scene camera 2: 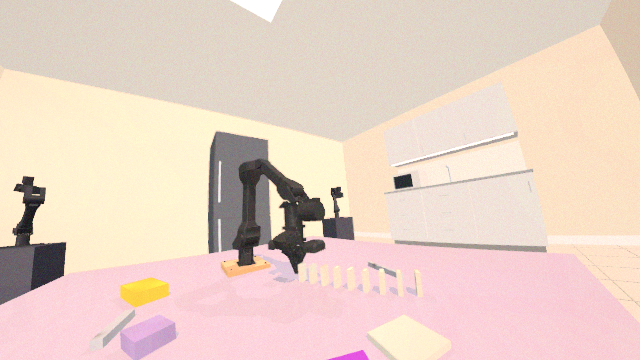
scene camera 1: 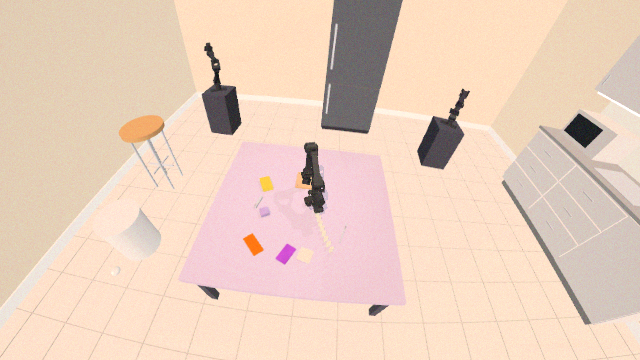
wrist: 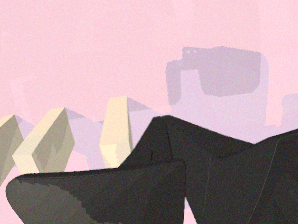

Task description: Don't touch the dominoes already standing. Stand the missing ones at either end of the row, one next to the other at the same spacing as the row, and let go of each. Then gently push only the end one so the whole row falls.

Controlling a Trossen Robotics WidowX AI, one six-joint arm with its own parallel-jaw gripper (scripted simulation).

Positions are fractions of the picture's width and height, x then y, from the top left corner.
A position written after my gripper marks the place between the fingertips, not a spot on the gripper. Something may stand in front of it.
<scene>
My gripper (scene camera 2: 0.46,0.76) is shut, with nothing in its grasp. Further things: a cream domino (wrist: 0.39,0.64), a yellow block (scene camera 2: 0.22,0.82) and a cream domino (wrist: 0.16,0.66).
My gripper also shows in the wrist view (wrist: 0.54,0.56). The wrist view does not show the yellow block: it is out of frame.
</scene>
